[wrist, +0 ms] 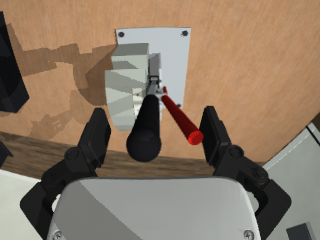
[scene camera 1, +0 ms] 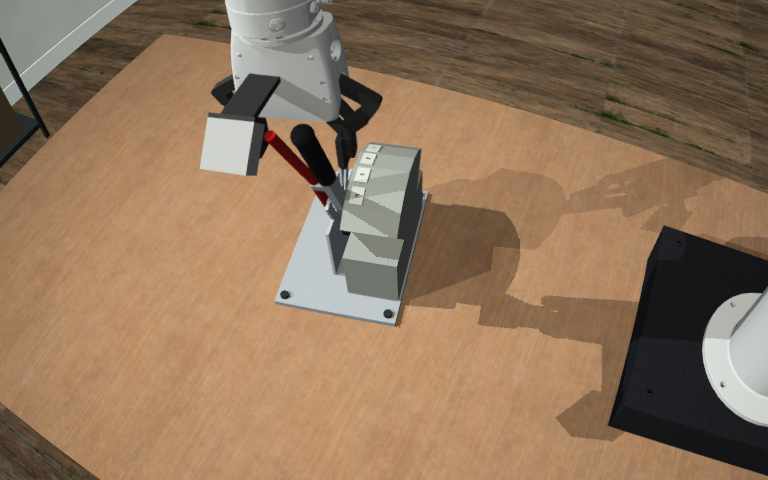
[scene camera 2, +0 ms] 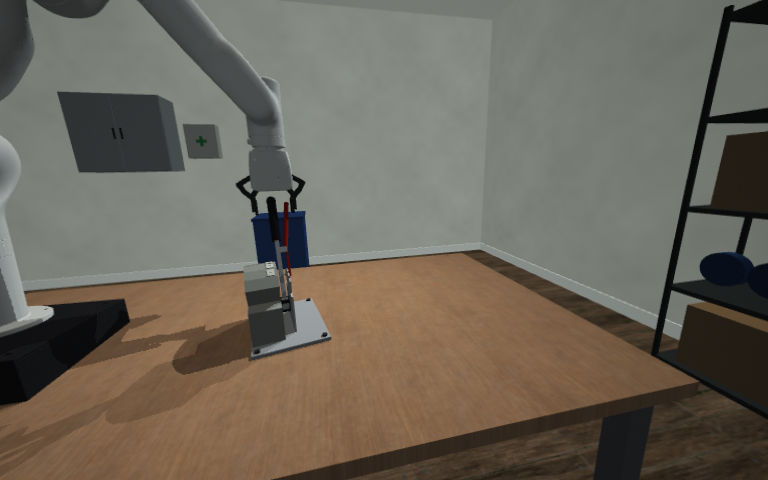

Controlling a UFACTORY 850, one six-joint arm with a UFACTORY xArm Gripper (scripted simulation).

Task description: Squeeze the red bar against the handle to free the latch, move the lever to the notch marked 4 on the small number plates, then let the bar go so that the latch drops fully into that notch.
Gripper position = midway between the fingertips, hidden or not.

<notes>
In view: the gripper [scene camera 1: 303, 154], a red bar [scene camera 1: 271, 137] and a grey notched block [scene camera 1: 383, 209].
The gripper shows as well in the wrist view [wrist: 154, 118] and in scene camera 2 [scene camera 2: 275, 213]. The red bar also shows in the wrist view [wrist: 194, 136]. The grey notched block shows as well in the wrist view [wrist: 141, 51] and in scene camera 2 [scene camera 2: 261, 283].
</notes>
